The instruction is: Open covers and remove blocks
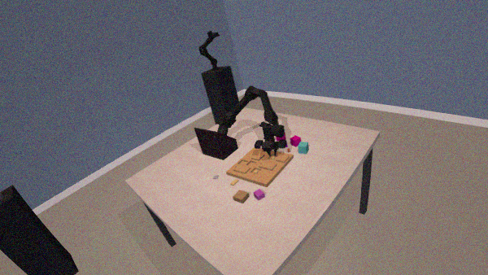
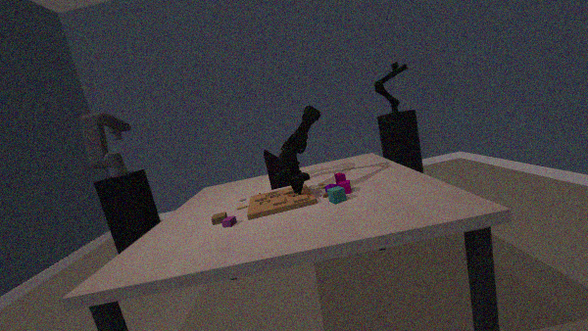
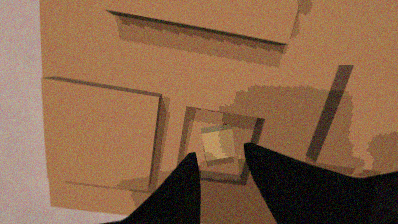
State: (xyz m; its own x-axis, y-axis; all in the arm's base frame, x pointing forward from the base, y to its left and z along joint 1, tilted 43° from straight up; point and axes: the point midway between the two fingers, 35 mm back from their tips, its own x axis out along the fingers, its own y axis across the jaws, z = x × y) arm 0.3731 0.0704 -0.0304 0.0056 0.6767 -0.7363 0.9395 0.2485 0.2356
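The small orange block lies 40 mm ahead of my gripper tip, 120 mm to the left of it and 20 mm below it. Round my gripper tip: magenta block (50 mm ahead, 210 mm to the left, 10 mm below); then brown block (30 mm ahead, 360 mm to the right, 20 mm below); then teal block (140 mm ahead, 150 mm to the left).
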